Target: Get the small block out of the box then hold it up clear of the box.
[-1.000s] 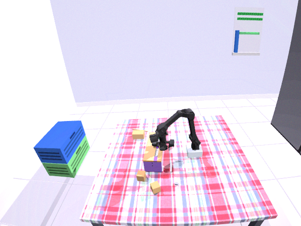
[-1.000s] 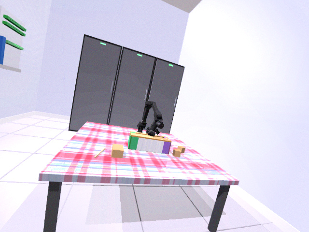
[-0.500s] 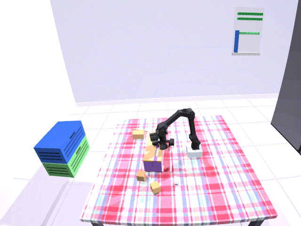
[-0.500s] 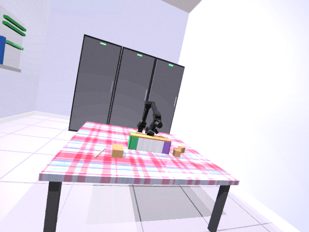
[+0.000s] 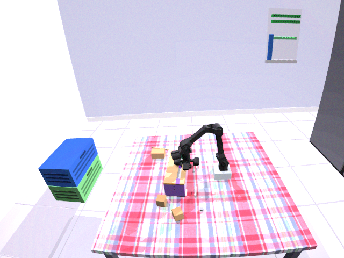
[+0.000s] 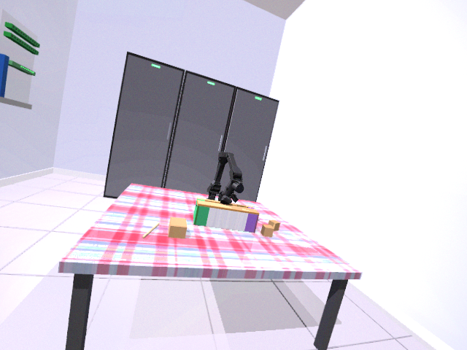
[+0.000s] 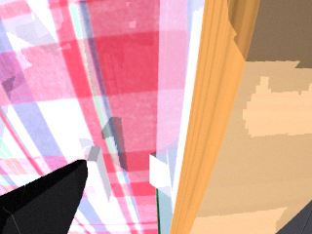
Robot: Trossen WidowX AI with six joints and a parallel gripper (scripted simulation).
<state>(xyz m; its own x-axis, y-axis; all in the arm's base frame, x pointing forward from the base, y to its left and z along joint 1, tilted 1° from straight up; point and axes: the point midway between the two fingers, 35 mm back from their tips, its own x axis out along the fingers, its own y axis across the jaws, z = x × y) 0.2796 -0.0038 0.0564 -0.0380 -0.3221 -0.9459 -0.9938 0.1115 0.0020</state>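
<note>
My gripper tip is 4 cm to the right of the long box, 4 cm short of it and 2 cm above it. The rest, counted from my gripper tip: small purple block (5 cm ahead, 3 cm to the right); thin stick (39 cm to the right, 26 cm ahead, 8 cm below).
</note>
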